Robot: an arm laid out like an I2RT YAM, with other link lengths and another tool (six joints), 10 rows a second.
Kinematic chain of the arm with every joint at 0, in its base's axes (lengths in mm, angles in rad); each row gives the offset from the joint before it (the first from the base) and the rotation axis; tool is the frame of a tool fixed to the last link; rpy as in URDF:
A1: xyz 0 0 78.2 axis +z
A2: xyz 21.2 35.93 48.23 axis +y
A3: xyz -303.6 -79.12 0 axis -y
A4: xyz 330.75 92.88 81 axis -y
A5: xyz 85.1 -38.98 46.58 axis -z
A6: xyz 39.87 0 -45.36 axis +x
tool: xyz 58 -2 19 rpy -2.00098 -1.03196 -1.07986
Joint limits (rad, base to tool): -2.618..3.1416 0..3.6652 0..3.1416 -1.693..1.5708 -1.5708..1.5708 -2.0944..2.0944
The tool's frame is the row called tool.
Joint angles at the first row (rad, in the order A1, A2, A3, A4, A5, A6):
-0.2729 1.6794 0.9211 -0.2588 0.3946 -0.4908
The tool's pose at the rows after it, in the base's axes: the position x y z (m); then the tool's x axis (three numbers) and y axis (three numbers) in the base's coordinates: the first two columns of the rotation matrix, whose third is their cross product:
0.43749 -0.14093 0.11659 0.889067 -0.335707 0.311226 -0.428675 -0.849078 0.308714
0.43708 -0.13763 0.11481 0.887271 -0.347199 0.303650 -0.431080 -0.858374 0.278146
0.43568 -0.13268 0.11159 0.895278 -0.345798 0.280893 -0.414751 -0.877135 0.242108
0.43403 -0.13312 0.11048 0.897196 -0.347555 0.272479 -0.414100 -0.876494 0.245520
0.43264 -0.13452 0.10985 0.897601 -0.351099 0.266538 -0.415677 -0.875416 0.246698
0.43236 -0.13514 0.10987 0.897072 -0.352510 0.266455 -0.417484 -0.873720 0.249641
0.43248 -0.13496 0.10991 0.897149 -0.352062 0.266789 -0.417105 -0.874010 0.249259
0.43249 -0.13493 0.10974 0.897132 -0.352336 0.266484 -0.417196 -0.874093 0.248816
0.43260 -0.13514 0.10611 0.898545 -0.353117 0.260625 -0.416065 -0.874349 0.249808
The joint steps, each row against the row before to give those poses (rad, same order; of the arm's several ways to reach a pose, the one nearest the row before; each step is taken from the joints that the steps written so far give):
0.0000 0.0000 0.0000 -0.0061 -0.0270 0.0019
0.0019 0.0001 0.0000 -0.0122 -0.0271 0.0214
0.0007 0.0000 0.0000 -0.0222 -0.0439 0.0076
-0.0015 0.0000 -0.0008 -0.0080 0.0019 -0.0007
-0.0038 -0.0001 0.0000 -0.0061 0.0000 -0.0004
-0.0008 0.0001 0.0000 -0.0004 0.0034 0.0000
0.0004 -0.0001 0.0000 0.0004 -0.0003 0.0000
0.0000 0.0004 0.0000 0.0000 -0.0004 0.0004
-0.0004 0.0088 -0.0004 0.0031 0.0000 0.0000

